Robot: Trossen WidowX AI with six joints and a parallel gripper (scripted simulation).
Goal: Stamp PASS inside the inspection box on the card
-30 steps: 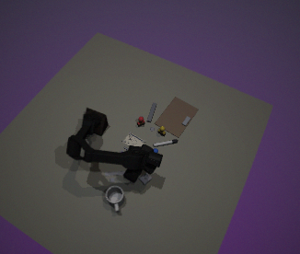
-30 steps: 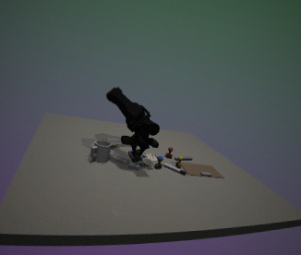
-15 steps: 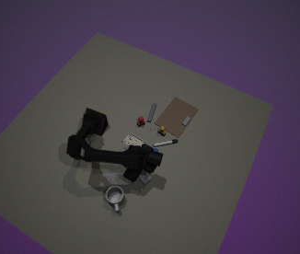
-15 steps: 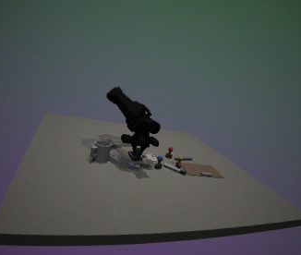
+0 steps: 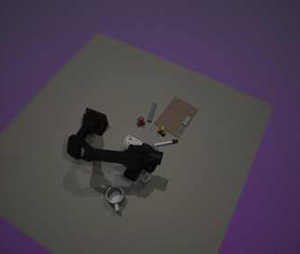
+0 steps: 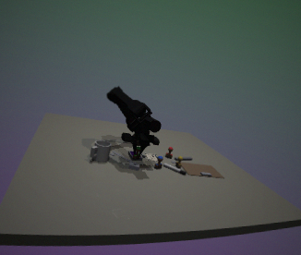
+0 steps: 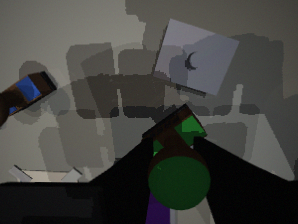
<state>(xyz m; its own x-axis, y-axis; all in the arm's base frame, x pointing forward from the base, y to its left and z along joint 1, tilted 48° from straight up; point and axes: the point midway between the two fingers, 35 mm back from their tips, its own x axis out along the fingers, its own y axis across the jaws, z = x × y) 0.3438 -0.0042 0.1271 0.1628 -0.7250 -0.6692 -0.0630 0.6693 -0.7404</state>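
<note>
Right now the purple ink pad is 10 cm behind my gripper tip, 2 cm to the left of it and 5 cm below it. Round my gripper tip: card 12 cm behind, 13 cm to the left, 6 cm below; then grey block 5 cm ahead, 2 cm to the right, 4 cm below; then blue-knobbed stamp 2 cm ahead, 12 cm to the left, 3 cm below.
</note>
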